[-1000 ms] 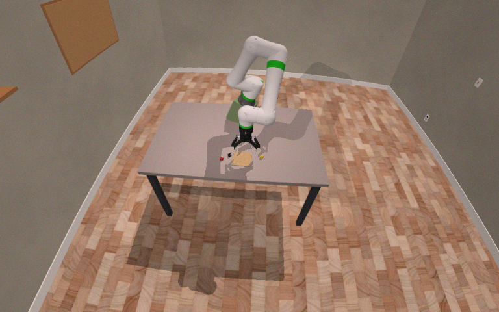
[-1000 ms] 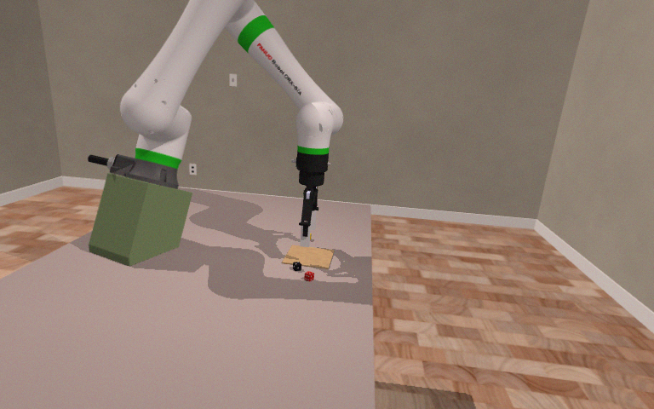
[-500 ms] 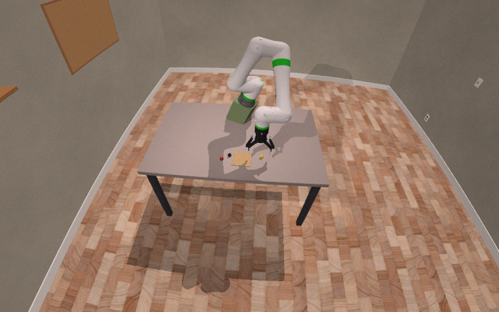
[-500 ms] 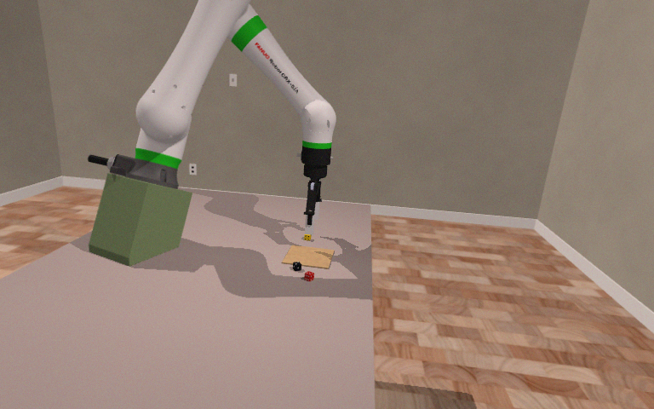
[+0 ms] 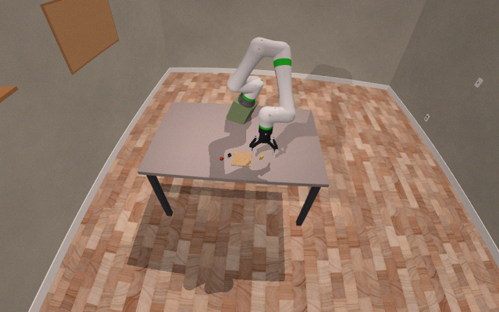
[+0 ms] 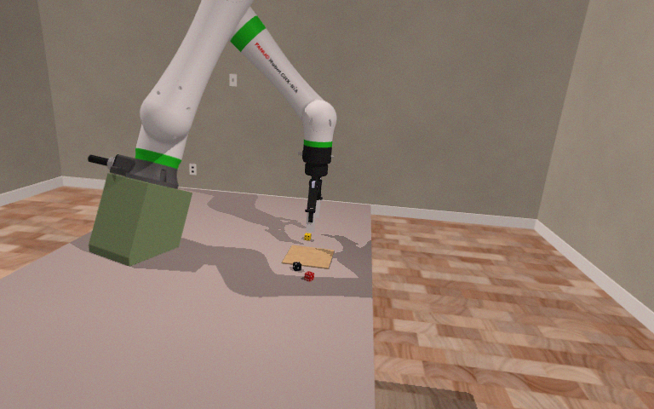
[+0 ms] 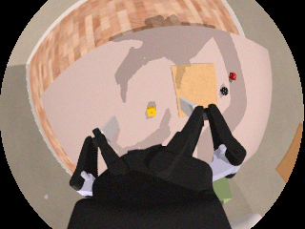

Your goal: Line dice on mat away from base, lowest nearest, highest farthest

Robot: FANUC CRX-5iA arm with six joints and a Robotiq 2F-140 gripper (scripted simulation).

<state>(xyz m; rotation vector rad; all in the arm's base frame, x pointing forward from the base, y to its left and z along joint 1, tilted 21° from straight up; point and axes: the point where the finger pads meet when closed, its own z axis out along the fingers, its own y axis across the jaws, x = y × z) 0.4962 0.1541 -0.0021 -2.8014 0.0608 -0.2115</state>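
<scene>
Right now the yellow die is 1 cm behind my hand, 1 cm to the right of it and 5 cm below it. Also, from my hand: red die (3 cm ahead, 30 cm to the right, 5 cm below); tan mat (1 cm ahead, 15 cm to the right, 6 cm below); black die (2 cm behind, 25 cm to the right, 5 cm below).
</scene>
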